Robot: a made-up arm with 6 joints.
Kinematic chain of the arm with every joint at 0, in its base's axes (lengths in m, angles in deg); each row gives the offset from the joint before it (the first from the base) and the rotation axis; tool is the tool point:
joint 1: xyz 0 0 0.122 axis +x
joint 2: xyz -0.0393 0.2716 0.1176 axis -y
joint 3: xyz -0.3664 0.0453 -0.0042 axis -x
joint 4: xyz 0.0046 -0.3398 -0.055 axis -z
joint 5: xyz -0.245 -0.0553 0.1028 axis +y
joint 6: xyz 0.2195 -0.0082 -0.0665 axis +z
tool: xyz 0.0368 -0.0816 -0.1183
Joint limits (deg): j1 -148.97..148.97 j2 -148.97..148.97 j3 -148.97..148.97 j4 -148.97..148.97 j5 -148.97..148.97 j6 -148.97..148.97
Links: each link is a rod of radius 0.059 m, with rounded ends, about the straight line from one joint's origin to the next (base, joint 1, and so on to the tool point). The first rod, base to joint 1, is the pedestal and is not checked.
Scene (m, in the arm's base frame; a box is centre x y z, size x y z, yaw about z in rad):
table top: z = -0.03
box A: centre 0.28 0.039 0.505 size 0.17 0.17 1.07 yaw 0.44
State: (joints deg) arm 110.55 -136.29 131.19 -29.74 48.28 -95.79
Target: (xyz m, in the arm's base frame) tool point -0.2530 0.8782 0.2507
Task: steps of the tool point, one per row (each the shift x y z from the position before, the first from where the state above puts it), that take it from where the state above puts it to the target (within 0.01 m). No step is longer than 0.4 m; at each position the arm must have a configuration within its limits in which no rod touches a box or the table.
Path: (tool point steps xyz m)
1: -0.0250 -0.1471 -0.0277
2: -0.0875 -0.1411 0.0158
3: -0.1442 -0.1099 0.0546
4: -0.1905 -0.0568 0.0789
5: -0.2216 0.0104 0.0812
6: -0.2338 0.0805 0.0579
7: -0.2245 0.1411 0.0097
8: 0.0345 0.3471 0.1630
9: 0.0314 0.3816 0.0012
10: 0.0269 0.3423 -0.1572
11: 0.0217 0.2408 -0.2801
12: 0.0152 0.1010 -0.3465

